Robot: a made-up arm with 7 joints. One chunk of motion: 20 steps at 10 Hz.
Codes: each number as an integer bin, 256 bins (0 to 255) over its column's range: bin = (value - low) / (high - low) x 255, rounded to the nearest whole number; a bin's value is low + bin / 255 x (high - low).
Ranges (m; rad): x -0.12..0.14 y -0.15..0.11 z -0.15..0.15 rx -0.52..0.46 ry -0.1..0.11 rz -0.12..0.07
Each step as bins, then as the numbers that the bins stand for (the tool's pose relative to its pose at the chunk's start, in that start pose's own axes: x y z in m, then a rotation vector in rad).
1 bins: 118 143 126 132 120 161
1 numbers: 0.0003 -0.0042 -0.0018 -0.0127 -0.0012 0.0000
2 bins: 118 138 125 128 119 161
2 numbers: 0.0003 -0.0093 -0.0029 -0.0281 -0.0020 0.0000
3 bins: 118 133 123 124 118 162
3 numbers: 0.0003 -0.0144 -0.0053 -0.0435 -0.0028 0.0007
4 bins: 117 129 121 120 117 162
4 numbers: -0.0007 -0.0185 -0.0076 -0.0588 -0.0036 0.0007
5 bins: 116 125 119 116 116 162
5 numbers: -0.0017 -0.0225 -0.0100 -0.0742 -0.0045 0.0007
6 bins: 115 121 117 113 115 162
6 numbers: -0.0027 -0.0266 -0.0124 -0.0857 -0.0053 0.0007
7 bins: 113 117 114 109 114 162
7 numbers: -0.0048 -0.0307 -0.0159 -0.1011 -0.0061 0.0007
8 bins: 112 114 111 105 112 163
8 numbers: -0.0058 -0.0338 -0.0194 -0.1165 -0.0078 0.0015
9 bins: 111 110 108 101 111 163
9 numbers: -0.0068 -0.0378 -0.0229 -0.1318 -0.0086 0.0015
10 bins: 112 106 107 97 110 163
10 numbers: -0.0058 -0.0419 -0.0241 -0.1472 -0.0094 0.0015
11 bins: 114 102 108 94 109 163
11 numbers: -0.0038 -0.0460 -0.0229 -0.1587 -0.0102 0.0015
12 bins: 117 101 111 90 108 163
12 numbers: -0.0007 -0.0470 -0.0194 -0.1741 -0.0111 0.0015
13 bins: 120 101 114 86 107 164
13 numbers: 0.0024 -0.0470 -0.0159 -0.1895 -0.0119 0.0022
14 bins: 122 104 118 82 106 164
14 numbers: 0.0044 -0.0440 -0.0112 -0.2049 -0.0127 0.0022
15 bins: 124 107 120 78 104 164
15 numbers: 0.0064 -0.0409 -0.0088 -0.2202 -0.0144 0.0022
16 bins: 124 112 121 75 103 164
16 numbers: 0.0064 -0.0358 -0.0076 -0.2318 -0.0152 0.0022
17 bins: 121 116 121 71 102 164
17 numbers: 0.0034 -0.0317 -0.0076 -0.2471 -0.0160 0.0022
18 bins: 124 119 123 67 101 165
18 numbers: 0.0064 -0.0287 -0.0053 -0.2625 -0.0168 0.0029
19 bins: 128 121 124 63 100 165
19 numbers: 0.0105 -0.0266 -0.0041 -0.2779 -0.0176 0.0029
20 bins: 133 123 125 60 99 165
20 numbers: 0.0156 -0.0246 -0.0029 -0.2894 -0.0185 0.0029
